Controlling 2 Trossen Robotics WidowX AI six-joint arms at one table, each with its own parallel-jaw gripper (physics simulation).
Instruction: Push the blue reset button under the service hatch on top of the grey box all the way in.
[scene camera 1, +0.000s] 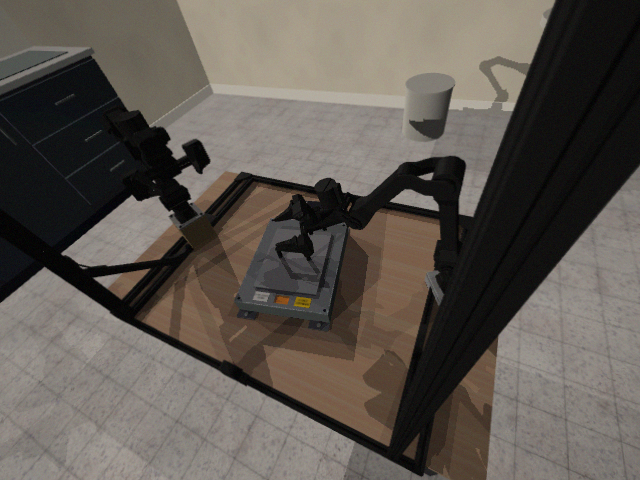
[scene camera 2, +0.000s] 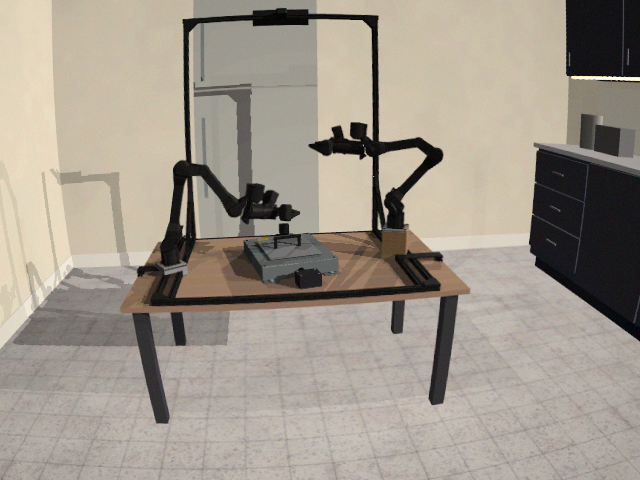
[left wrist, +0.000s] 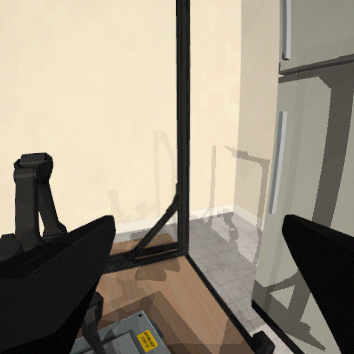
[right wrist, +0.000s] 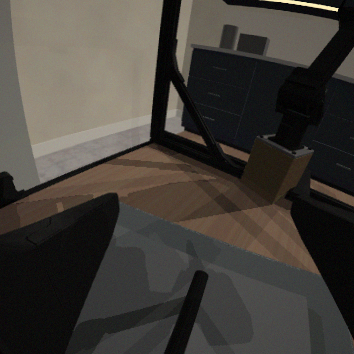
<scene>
My left gripper is open, holding nothing. My right gripper is open, holding nothing. Also in view: a service hatch.
My left gripper also shows in the left wrist view. My right gripper shows as well in the right wrist view.
</scene>
